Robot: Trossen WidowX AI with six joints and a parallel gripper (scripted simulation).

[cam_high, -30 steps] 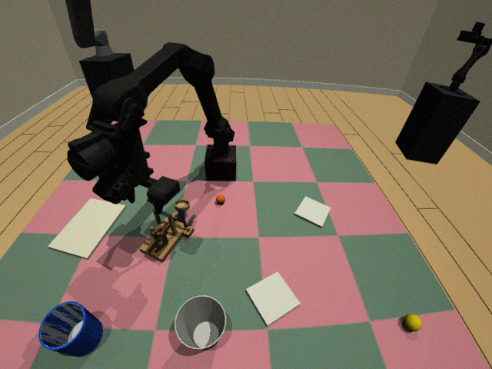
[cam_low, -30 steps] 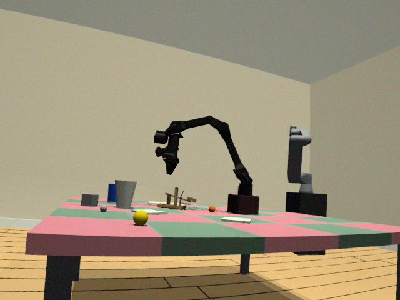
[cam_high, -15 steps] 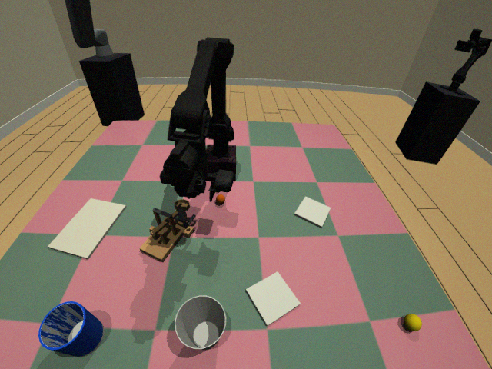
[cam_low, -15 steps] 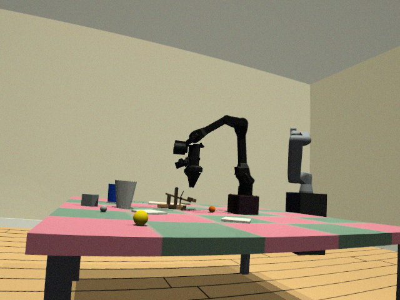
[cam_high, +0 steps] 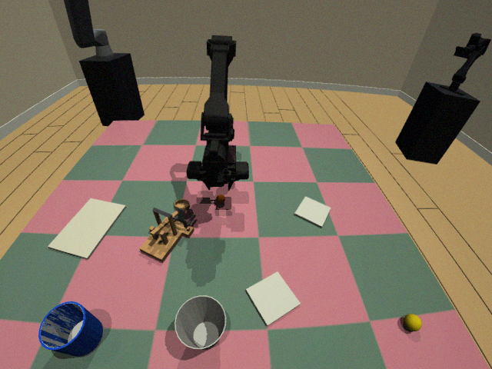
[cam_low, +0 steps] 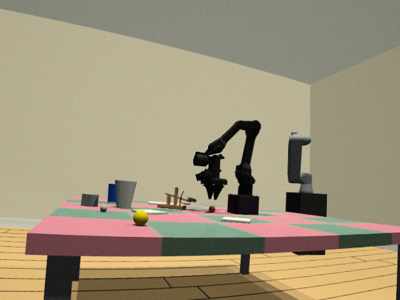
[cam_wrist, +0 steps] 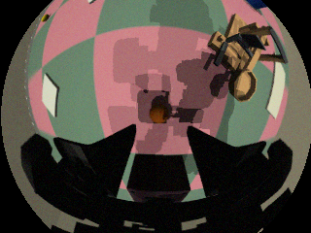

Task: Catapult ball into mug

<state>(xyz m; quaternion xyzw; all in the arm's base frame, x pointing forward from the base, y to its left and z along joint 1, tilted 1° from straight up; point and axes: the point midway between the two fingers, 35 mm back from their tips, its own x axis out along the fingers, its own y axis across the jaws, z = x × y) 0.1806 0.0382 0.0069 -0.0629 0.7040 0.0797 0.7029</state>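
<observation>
Now: gripper tip 5 cm above the orange ball. Round my gripper tip: blue mug: 48 cm ahead, 20 cm to the right, 3 cm below; grey cup: 41 cm ahead, 7 cm to the left, 3 cm below; wooden catapult: 14 cm ahead, 9 cm to the right, 1 cm below.
</observation>
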